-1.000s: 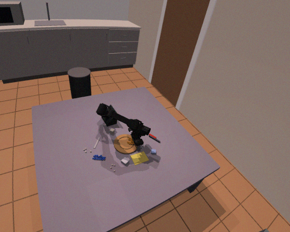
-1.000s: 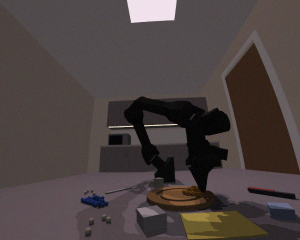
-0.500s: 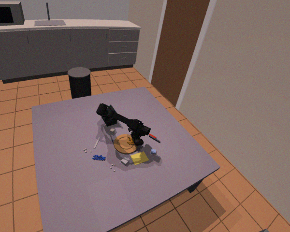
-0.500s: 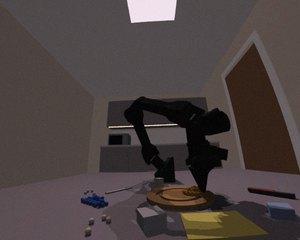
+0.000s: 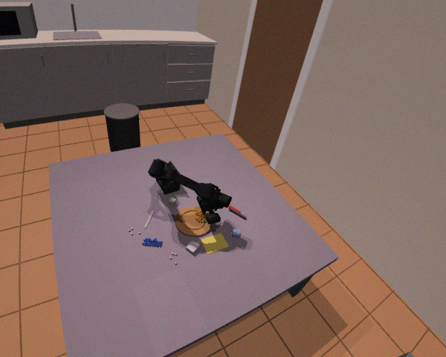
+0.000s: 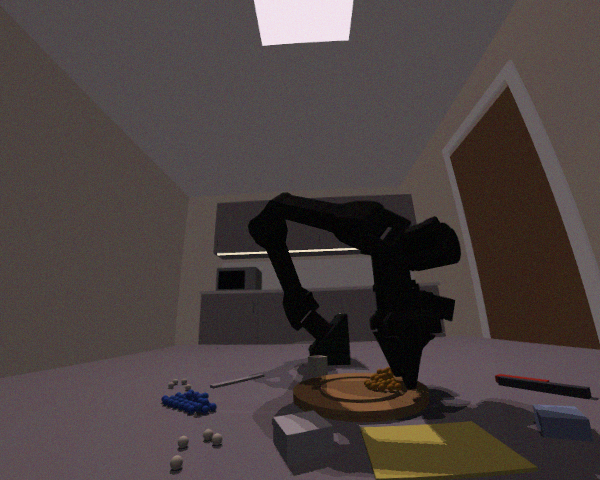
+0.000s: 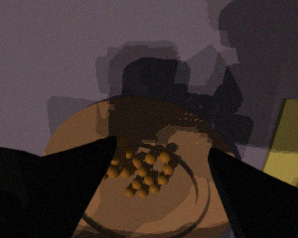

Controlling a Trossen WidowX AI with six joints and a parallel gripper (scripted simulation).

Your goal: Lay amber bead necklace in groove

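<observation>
Right now the round wooden bead board is 60 mm to the right of my gripper tip, 30 mm behind it and 10 mm below it. The rest, counted from my gripper tip: blue block 150 mm ahead, 90 mm to the left, 10 mm below; then red-and-black tool 190 mm to the left, 20 mm below, 20 mm ahead; then yellow pad 140 mm ahead, 40 mm to the right, 20 mm below.
</observation>
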